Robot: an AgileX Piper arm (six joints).
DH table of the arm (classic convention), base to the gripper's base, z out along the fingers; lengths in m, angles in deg. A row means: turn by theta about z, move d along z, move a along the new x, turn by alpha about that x. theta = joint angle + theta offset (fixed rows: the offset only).
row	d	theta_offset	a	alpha
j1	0.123	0	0	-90
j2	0	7.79	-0.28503	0
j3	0	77.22	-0.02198	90
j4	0.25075	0	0	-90
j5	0	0	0	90
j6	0.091	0	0	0
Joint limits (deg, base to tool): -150..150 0..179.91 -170..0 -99.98..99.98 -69.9..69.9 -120..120
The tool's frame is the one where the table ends.
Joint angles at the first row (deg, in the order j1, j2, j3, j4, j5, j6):
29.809 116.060 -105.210 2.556 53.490 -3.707
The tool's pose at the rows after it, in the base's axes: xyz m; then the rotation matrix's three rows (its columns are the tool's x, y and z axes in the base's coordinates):
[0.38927, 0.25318, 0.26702], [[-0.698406, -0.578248, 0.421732], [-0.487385, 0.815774, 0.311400], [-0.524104, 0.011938, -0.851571]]
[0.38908, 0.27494, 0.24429], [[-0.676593, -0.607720, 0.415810], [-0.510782, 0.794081, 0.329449], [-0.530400, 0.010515, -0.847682]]
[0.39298, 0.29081, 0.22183], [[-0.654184, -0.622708, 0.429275], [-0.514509, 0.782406, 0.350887], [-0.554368, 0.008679, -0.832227]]
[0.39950, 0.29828, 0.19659], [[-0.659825, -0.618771, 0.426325], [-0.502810, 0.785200, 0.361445], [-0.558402, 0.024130, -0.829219]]
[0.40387, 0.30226, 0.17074], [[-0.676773, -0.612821, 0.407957], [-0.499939, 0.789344, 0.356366], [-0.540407, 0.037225, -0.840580]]
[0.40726, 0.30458, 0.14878], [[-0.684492, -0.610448, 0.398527], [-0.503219, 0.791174, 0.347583], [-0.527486, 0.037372, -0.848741]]
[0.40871, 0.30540, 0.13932], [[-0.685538, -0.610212, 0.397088], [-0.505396, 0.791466, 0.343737], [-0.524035, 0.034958, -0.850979]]
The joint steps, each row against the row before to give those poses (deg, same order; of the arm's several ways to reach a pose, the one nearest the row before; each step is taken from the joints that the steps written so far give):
2.842 1.588 0.001 0.000 -2.472 0.174
2.241 3.130 -0.001 -0.038 -3.560 0.000
1.292 3.154 0.002 0.000 -4.798 0.015
0.160 3.300 -0.004 0.980 -3.556 0.001
0.000 3.145 0.005 0.798 -1.914 0.000
-0.001 2.656 -0.003 0.039 -1.782 -0.001
0.001 1.147 0.003 -0.127 -0.920 0.001

